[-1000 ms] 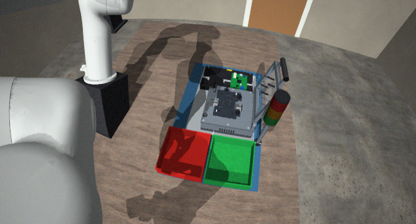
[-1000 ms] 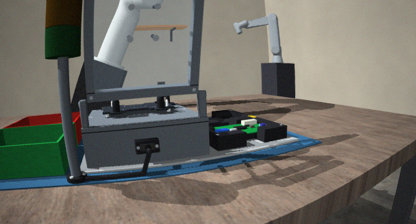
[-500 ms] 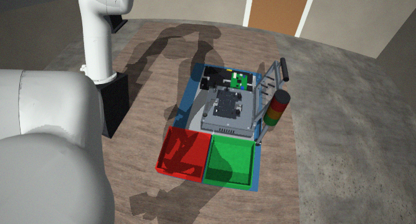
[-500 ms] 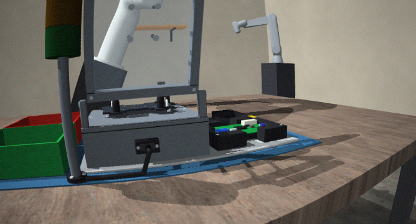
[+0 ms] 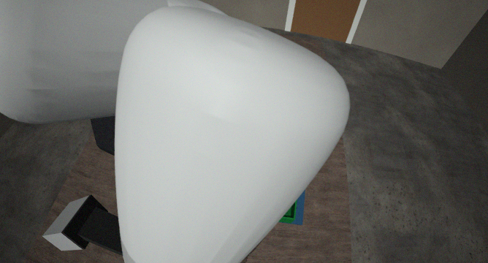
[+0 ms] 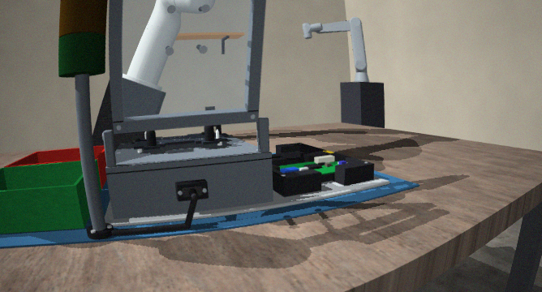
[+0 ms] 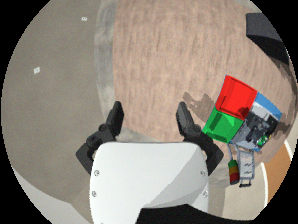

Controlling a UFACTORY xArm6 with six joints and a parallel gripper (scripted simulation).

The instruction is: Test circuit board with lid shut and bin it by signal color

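Right now my hand is 15 cm short of the green circuit board, 64 cm to the right of it and 27 cm above it. The rest, counted from my hand: clear lid 23 cm ahead, 47 cm to the left, 11 cm below; green bin 14 cm ahead, 27 cm to the left, 28 cm below; red bin 1 cm behind, 28 cm to the left, 28 cm below.
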